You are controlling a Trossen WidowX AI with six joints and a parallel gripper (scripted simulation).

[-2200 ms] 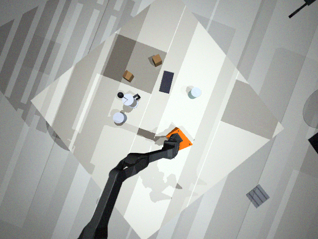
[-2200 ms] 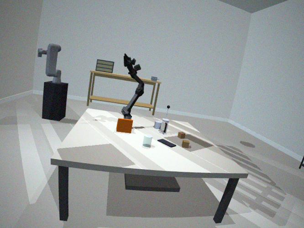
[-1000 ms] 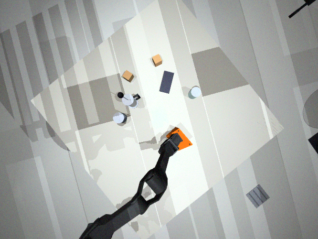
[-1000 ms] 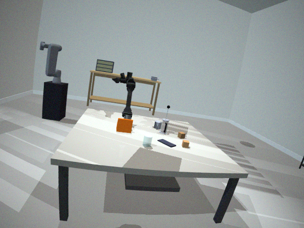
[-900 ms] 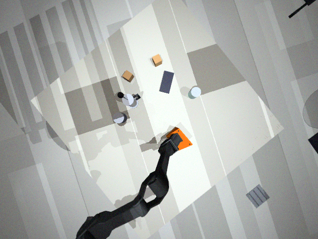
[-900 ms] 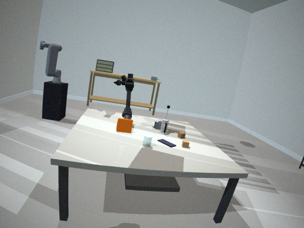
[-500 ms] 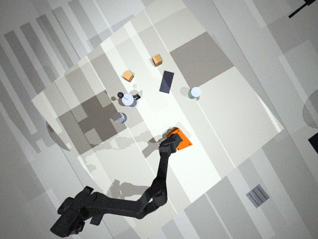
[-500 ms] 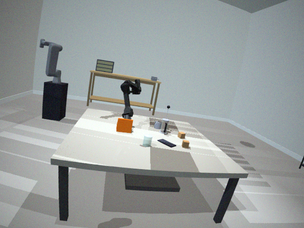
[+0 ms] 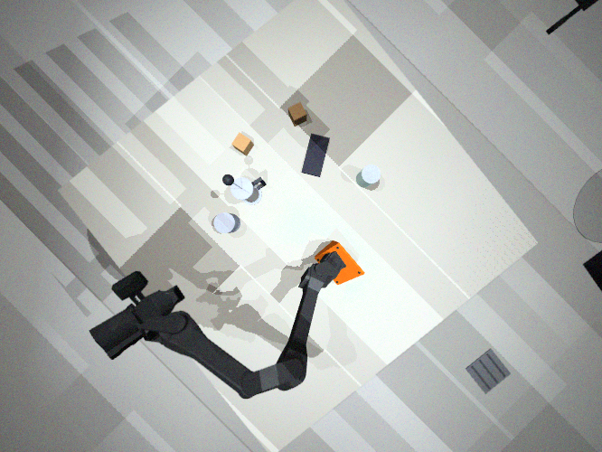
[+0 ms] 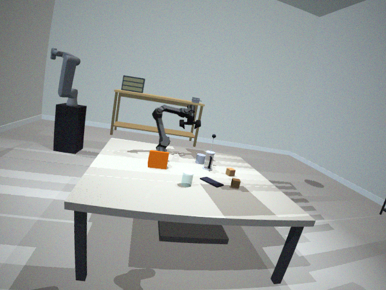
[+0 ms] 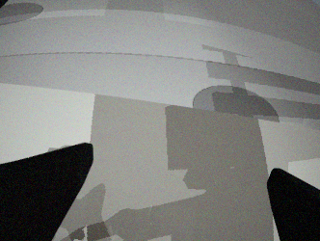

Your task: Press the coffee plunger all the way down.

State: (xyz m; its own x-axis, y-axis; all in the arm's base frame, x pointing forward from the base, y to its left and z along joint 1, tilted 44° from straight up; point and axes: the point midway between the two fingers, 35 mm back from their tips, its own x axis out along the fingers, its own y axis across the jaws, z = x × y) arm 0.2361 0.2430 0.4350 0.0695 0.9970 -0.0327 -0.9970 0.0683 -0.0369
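Now: the coffee press 410 mm to the right of my gripper tip, 140 mm ahead of it and 90 mm below it.
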